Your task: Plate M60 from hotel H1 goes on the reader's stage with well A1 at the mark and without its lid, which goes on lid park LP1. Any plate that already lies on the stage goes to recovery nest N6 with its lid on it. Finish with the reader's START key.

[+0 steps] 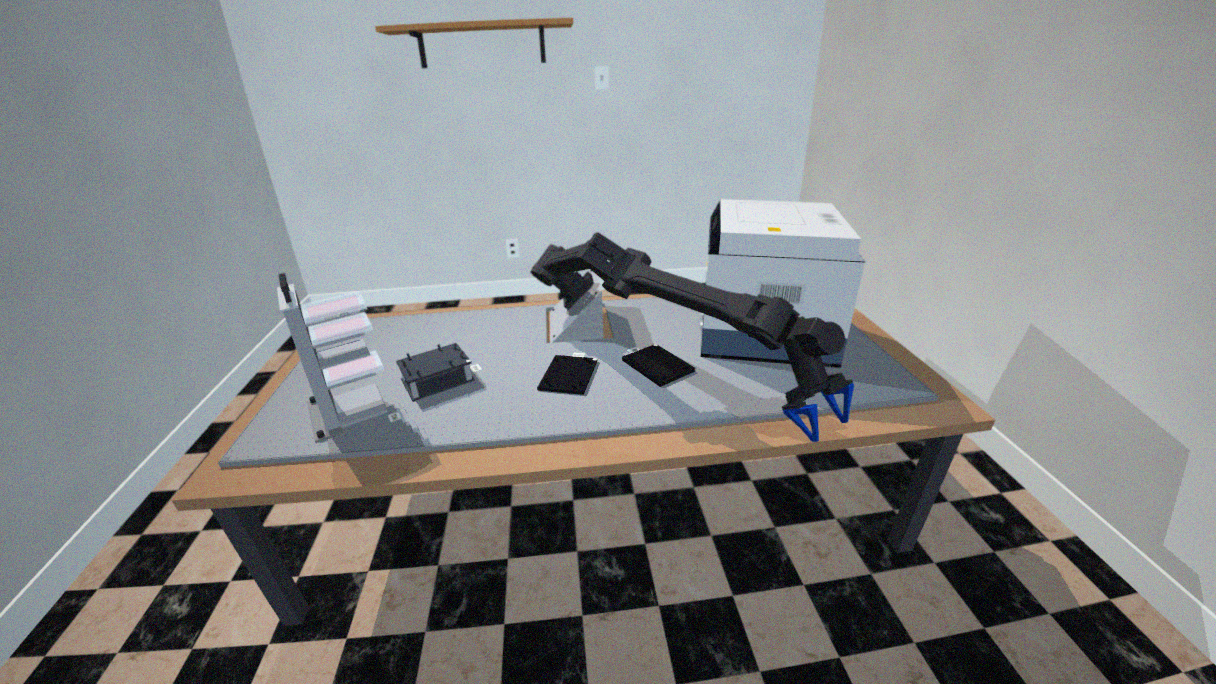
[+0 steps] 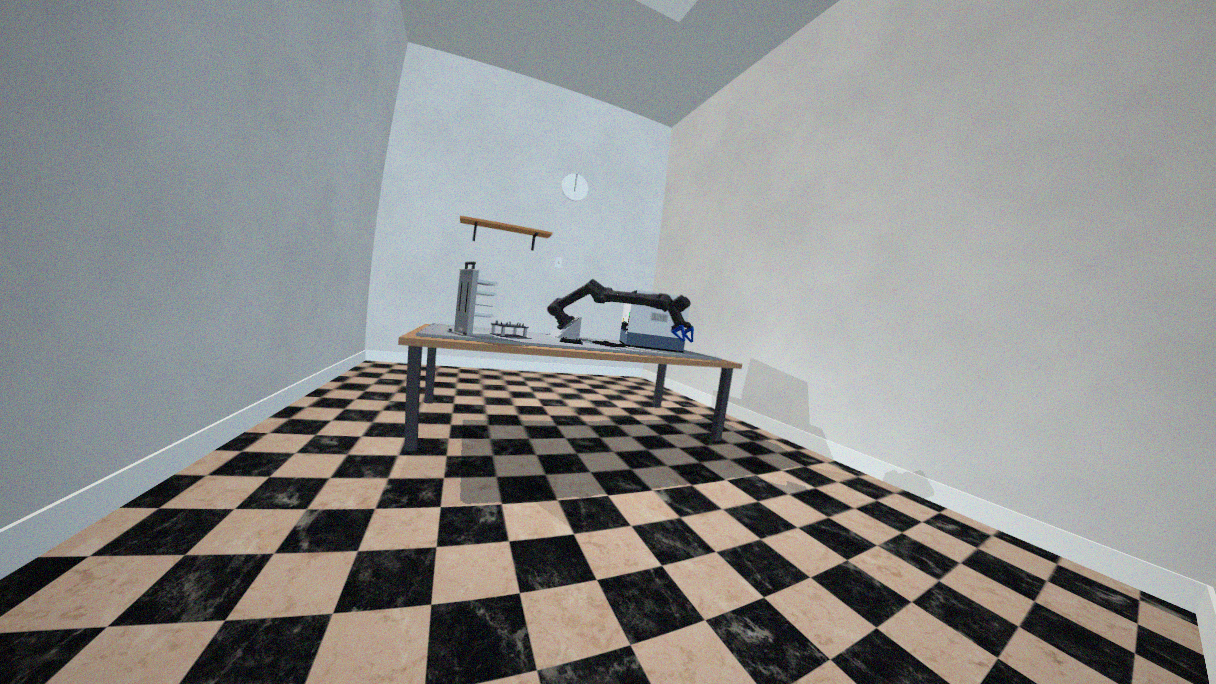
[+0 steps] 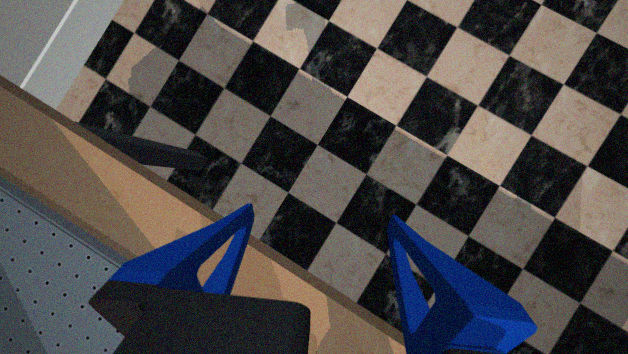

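Seen in the pictures: gripper, fingertip midpoint: (image 1: pixel 830 432) (image 2: pixel 688 341) (image 3: pixel 319 215); arm's base, link origin: (image 1: pixel 579 291) (image 2: pixel 566 323).
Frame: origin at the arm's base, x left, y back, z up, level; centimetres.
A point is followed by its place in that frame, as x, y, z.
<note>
My gripper (image 1: pixel 830 429) {43.1, -75.9, 0.1} (image 2: pixel 684 340) {43.1, -75.9, 0.1} (image 3: pixel 319 215) {43.1, -75.9, 0.1} is open, with its blue fingers wide apart and nothing between them. It points down over the table's front edge, in front of the reader (image 1: pixel 778 276) {47.8, -35.2, 15.7} (image 2: pixel 659 330) {49.9, -35.8, 3.1}, a white box with a blue-grey base. The reader's stage and START key do not show. The grey hotel (image 1: pixel 309 361) {-60.6, -49.3, 9.6} (image 2: pixel 466 299) {-63.7, -46.9, 7.9} stands at the far left with several pink-topped plates on its shelves; their labels are unreadable. Two flat black pads (image 1: pixel 568 376) {-5.7, -35.7, -8.1} (image 1: pixel 659 364) {18.6, -33.9, -7.9} lie between hotel and reader. I cannot tell which places are N6 and LP1.
A dark low stand with upright pins (image 1: pixel 435 362) {-39.3, -31.9, -3.1} (image 2: pixel 510 325) {-40.3, -35.4, -3.0} sits right of the hotel. The arm's pale base mount (image 1: pixel 585 321) {0.6, -14.0, -3.5} is at the table's back. The wooden table edge (image 1: pixel 527 464) {-15.7, -64.8, -10.3} (image 3: pixel 150 210) {60.2, -64.0, -10.3} runs below my gripper, with the checkered floor (image 3: pixel 440 115) beyond it.
</note>
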